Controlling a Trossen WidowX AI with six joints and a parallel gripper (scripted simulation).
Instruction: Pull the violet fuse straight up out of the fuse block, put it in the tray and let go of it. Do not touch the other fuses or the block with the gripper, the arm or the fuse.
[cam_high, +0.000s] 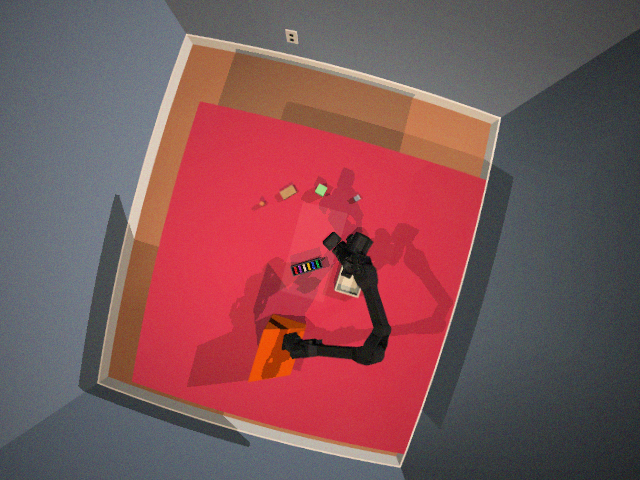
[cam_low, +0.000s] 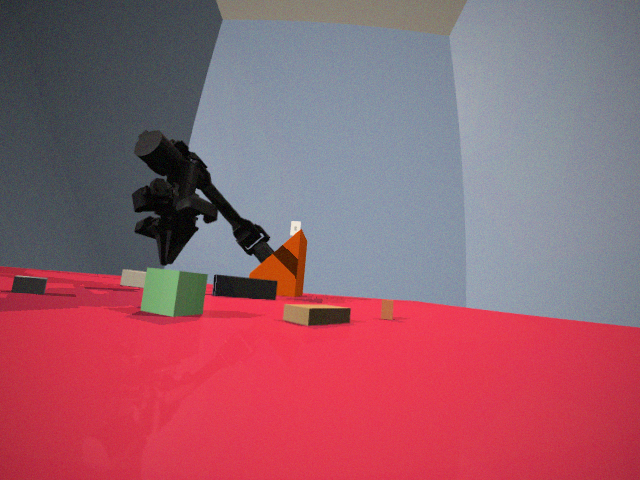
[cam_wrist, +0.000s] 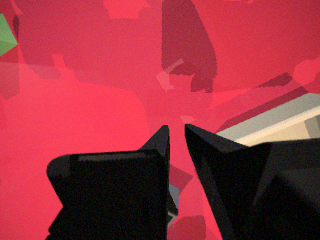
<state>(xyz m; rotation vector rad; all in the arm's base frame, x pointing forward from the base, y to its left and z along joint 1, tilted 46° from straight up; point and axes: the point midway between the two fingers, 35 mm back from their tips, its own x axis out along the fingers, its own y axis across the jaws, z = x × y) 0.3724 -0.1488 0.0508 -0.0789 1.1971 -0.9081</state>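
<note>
Right now my gripper tip is 110 mm past the beige tray, 60 mm to the left of it and 40 mm above it. From my gripper tip the other things lie so: green cube (220 mm ahead, 130 mm to the left, 30 mm below); then tan flat block (180 mm ahead, 260 mm to the left, 40 mm below); then small grey cube (210 mm ahead, 20 mm to the right, 40 mm below).
</note>
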